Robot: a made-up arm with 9 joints. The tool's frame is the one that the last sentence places.
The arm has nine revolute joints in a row. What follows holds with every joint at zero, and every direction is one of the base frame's. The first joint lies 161 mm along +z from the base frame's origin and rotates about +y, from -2.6 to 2.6 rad. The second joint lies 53.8 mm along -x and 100 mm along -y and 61 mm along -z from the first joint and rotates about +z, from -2.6 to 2.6 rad. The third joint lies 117.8 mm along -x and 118.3 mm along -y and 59.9 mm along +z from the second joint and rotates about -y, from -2.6 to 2.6 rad. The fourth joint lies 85.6 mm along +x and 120.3 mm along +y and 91.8 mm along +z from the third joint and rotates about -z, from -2.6 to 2.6 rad. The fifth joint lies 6.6 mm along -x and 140.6 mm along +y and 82.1 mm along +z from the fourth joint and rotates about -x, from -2.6 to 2.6 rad. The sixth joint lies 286.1 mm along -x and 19.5 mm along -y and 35.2 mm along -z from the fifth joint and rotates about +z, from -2.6 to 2.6 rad. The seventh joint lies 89.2 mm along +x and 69.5 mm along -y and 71.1 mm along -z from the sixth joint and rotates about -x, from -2.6 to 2.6 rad. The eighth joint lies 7.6 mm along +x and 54.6 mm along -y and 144.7 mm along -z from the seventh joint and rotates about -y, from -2.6 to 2.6 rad. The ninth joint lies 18.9 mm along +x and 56 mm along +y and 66.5 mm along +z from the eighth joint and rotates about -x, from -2.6 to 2.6 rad. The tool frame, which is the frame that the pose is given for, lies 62.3 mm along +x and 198.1 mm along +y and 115.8 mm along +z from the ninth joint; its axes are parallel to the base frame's.
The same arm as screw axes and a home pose.
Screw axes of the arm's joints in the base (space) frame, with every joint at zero. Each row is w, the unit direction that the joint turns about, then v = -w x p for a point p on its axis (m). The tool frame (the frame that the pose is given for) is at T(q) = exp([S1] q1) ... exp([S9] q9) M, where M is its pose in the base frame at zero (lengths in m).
S1 = (0, 1, 0, -0.161, 0, 0)
S2 = (0, 0, 1, -0.1, 0.0538, 0)
S3 = (0, -1, 0, 0.1599, 0, 0.1716)
S4 = (0, 0, -1, 0.098, -0.086, 0)
S5 = (-1, 0, 0, 0, -0.3338, 0.0426)
S6 = (0, 0, 1, 0.0231, 0.3787, 0)
S7 = (-1, 0, 0, 0, -0.2275, -0.0464)
S8 = (0, -1, 0, 0.0828, 0, 0.2819)
S9 = (-1, 0, 0, 0, -0.1493, -0.045)
M =
1 0 0 -0.2007
0 1 0 0.1531
0 0 1 0.2651
0 0 0 1
Joint limits (rad, base to tool): -2.6..2.6 -2.6..2.6 -2.6..2.6 -2.6..2.6 -2.6..2.6 -2.6..2.6 -2.6..2.6 -2.6..2.6 -2.6..2.6

